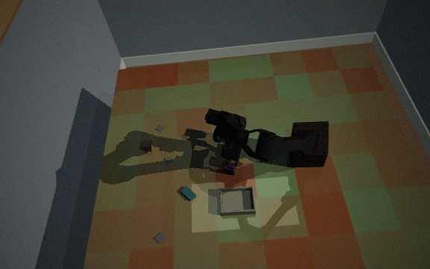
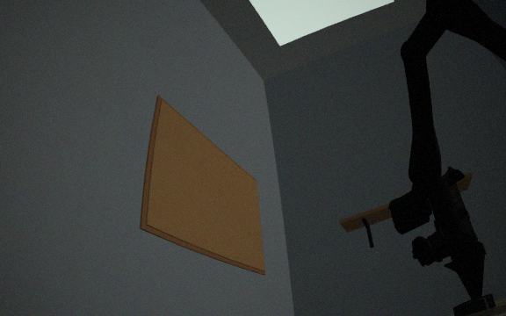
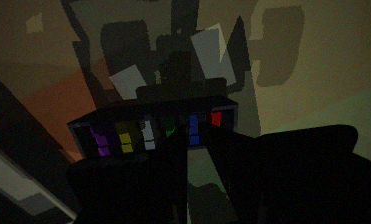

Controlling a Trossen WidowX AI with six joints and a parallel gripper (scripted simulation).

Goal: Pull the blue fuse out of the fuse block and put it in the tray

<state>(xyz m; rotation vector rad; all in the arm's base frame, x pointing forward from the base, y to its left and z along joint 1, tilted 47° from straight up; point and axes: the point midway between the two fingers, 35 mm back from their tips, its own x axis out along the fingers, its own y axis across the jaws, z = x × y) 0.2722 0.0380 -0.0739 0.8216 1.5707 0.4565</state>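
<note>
Right now the blue fuse is 10 mm below my gripper tip. Also, from my gripper tip: tan cube (380 mm ahead, 40 mm to the right, 20 mm below); then teal block (190 mm ahead, 180 mm to the left, 30 mm below); then grey tray (10 mm behind, 220 mm to the left, 30 mm below).
</note>
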